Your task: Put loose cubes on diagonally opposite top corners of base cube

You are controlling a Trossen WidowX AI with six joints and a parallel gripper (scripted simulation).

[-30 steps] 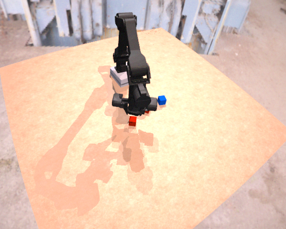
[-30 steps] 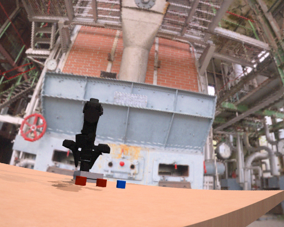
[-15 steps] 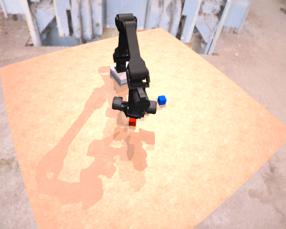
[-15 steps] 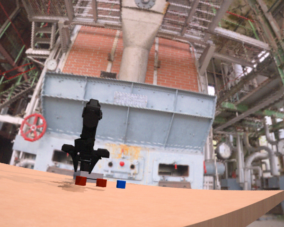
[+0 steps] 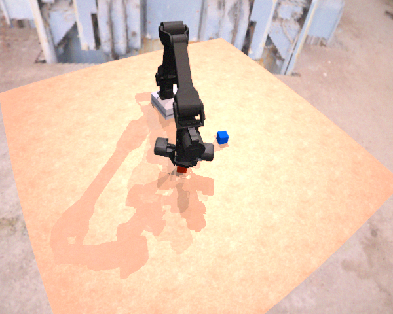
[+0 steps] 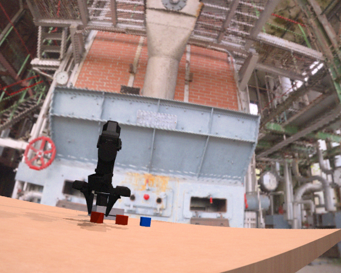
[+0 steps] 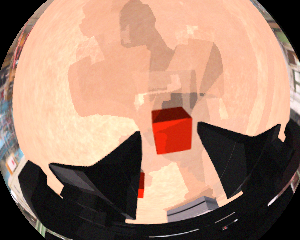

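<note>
My gripper tip is now 200 mm to the right of the blue cube, 80 mm past it and 10 mm above it.
</note>
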